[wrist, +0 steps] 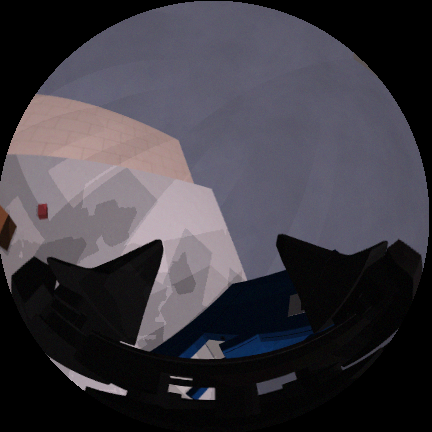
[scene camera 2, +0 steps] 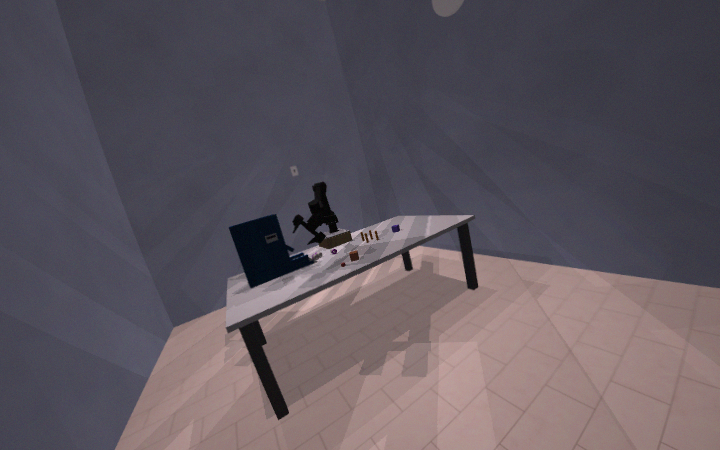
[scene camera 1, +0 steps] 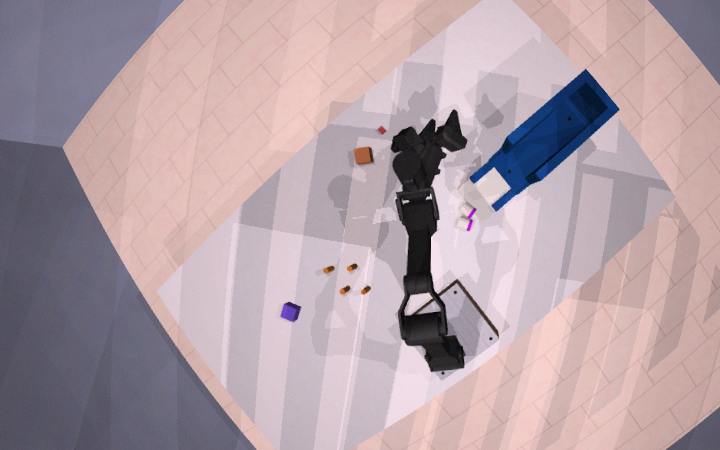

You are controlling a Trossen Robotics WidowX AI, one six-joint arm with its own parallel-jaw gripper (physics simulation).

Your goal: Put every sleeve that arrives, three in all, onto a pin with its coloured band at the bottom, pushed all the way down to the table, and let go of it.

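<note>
Two white sleeves with magenta bands, one (scene camera 1: 466,210) nearer the chute and one (scene camera 1: 463,224) beside it, lie on their sides by the chute's mouth. Pale sleeves (scene camera 2: 316,255) show small in scene camera 2, with a separate purple ring-like end (scene camera 2: 333,251) nearer the pins. Four orange-brown pins, among them one (scene camera 1: 328,269) and another (scene camera 1: 365,289), stand upright and bare; one pin (scene camera 2: 376,235) also shows in scene camera 2. My gripper (scene camera 1: 442,117) (scene camera 2: 303,235) (wrist: 220,243) is open and empty, raised above the table, beyond the sleeves and left of the chute in scene camera 1.
A blue chute (scene camera 1: 523,153) (scene camera 2: 254,254) with a white lip (scene camera 1: 491,186) stands at the right. An orange block (scene camera 1: 363,155) (scene camera 2: 354,256) (wrist: 6,230), a small red block (scene camera 1: 381,129) (scene camera 2: 343,264) (wrist: 43,211) and a purple block (scene camera 1: 290,311) (scene camera 2: 395,228) lie on the table.
</note>
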